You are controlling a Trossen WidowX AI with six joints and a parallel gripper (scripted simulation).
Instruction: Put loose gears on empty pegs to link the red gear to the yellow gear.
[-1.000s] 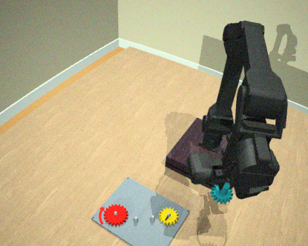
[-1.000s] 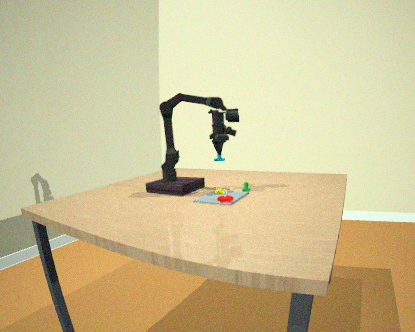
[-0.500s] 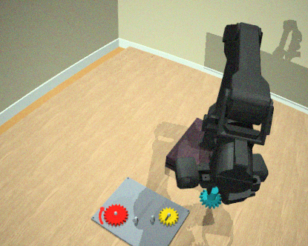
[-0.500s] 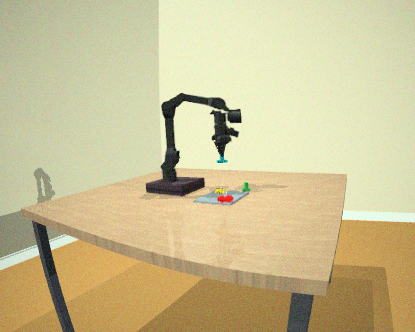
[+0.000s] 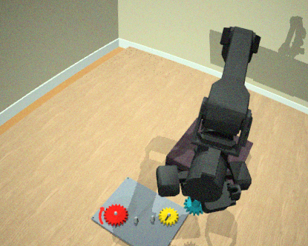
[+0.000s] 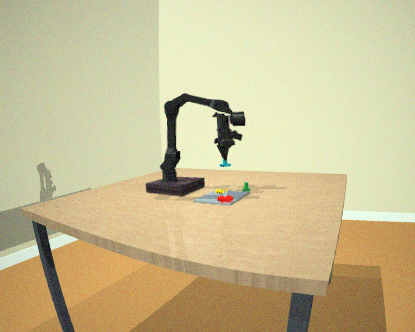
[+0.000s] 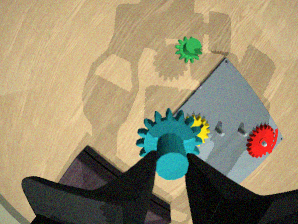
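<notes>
My gripper tip is 18 cm to the left of the red gear, 13 cm above it and 7 cm short of it. Also, from my gripper tip: yellow gear 13 cm below, 6 cm to the right; teal gear 1 cm below; green gear 13 cm below, 9 cm ahead, 3 cm to the left.
</notes>
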